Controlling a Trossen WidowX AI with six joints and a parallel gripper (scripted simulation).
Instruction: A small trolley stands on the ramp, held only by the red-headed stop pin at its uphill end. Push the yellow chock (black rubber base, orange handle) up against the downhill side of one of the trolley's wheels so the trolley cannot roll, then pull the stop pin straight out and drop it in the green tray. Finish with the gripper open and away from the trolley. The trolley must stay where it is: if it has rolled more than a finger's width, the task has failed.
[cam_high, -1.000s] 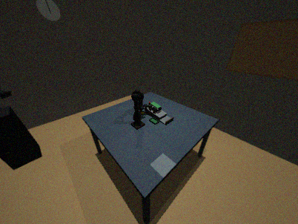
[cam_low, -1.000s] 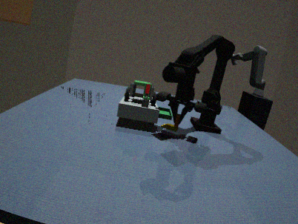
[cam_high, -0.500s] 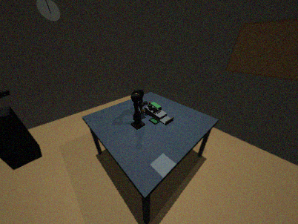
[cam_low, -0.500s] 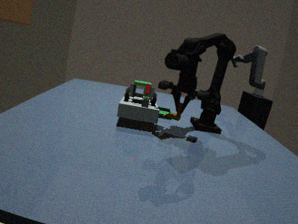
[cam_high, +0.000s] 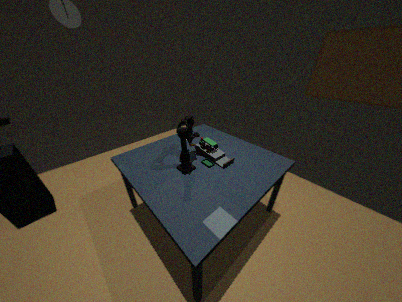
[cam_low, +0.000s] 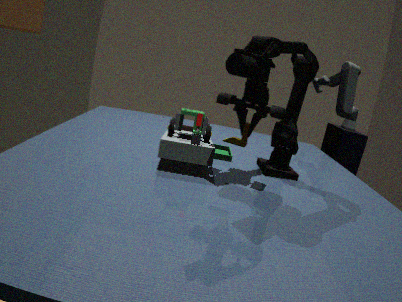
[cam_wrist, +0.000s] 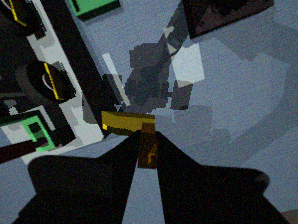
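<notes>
The green tray is 23 cm to the right of my gripper tip, 14 cm below it and 1 cm ahead of it. Also, from my gripper tip: yellow chock 2 cm ahead, 1 cm to the right, 1 cm below; red-headed stop pin 13 cm ahead, 3 cm to the right, 1 cm below; green-topped trolley 15 cm ahead, 13 cm to the right, 2 cm below.
</notes>
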